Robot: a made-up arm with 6 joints.
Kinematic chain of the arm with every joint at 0, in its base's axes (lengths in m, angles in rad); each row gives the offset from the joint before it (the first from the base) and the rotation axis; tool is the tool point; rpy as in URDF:
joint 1: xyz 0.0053 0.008 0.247 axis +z
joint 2: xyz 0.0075 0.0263 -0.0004 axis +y
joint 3: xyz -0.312 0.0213 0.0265 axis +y
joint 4: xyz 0.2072 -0.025 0.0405 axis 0.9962 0 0.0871
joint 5: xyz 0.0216 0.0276 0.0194 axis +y
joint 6: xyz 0.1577 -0.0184 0.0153 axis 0.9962 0 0.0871
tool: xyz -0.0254 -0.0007 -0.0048 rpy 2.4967 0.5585 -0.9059
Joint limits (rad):
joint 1: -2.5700..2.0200
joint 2: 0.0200..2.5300
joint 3: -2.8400..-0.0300
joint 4: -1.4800..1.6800
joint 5: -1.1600..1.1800
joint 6: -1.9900..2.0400
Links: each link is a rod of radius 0.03 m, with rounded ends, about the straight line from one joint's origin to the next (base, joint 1, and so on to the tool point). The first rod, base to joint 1, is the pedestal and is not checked.
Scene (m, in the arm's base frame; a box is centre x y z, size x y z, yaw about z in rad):
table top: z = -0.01
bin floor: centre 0.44 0.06 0 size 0.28 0.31 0.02 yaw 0.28
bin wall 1: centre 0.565 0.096 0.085 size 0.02 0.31 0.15 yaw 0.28
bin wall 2: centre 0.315 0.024 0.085 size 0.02 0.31 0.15 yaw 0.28
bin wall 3: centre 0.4 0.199 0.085 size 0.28 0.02 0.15 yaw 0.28
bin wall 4: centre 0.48 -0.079 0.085 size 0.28 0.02 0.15 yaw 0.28
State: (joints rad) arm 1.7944 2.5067 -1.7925 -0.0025 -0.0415 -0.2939
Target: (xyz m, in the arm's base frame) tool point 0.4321 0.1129 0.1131
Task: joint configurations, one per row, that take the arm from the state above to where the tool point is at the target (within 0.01 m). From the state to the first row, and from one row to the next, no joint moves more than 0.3 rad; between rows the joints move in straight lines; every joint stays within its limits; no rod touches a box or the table.
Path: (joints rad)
1: 1.5247 2.4250 -1.6984 -0.0144 0.0178 -0.2947
2: 1.2549 2.3433 -1.6042 -0.0263 0.0772 -0.2955
3: 0.9852 2.2616 -1.5101 -0.0381 0.1365 -0.2963
4: 0.7154 2.1799 -1.4159 -0.0500 0.1959 -0.2970
5: 0.4457 2.0982 -1.3218 -0.0619 0.2552 -0.2978
6: 0.1760 2.0165 -1.2277 -0.0738 0.3146 -0.2986
7: 0.1751 2.2257 -1.2474 -0.0726 0.2773 -0.2989
8: 0.1743 2.4348 -1.2672 -0.0713 0.2401 -0.2993

